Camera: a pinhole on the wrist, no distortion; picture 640 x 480 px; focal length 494.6 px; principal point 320.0 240.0 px. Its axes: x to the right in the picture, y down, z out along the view. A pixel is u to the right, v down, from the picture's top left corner.
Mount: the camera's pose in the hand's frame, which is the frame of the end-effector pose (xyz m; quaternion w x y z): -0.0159 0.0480 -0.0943 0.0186 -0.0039 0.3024 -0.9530
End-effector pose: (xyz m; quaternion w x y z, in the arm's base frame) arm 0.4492 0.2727 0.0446 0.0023 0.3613 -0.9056 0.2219
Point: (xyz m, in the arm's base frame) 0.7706 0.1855 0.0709
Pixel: outside the picture
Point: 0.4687 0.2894 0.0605
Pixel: 365.1 249.9
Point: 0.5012 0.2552 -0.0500
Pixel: 392.6 63.7
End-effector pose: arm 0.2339 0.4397 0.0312 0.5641 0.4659 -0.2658 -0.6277
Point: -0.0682 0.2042 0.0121
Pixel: 58.2 122.7
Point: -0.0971 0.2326 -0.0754
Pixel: 90.0 227.2
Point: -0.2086 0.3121 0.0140
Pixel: 226.2 157.5
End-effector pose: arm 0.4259 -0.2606 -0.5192 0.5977 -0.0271 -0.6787 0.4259
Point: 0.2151 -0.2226 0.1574
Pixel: outside the picture
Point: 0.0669 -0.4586 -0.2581
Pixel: 121.0 89.1
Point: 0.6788 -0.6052 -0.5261
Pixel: outside the picture
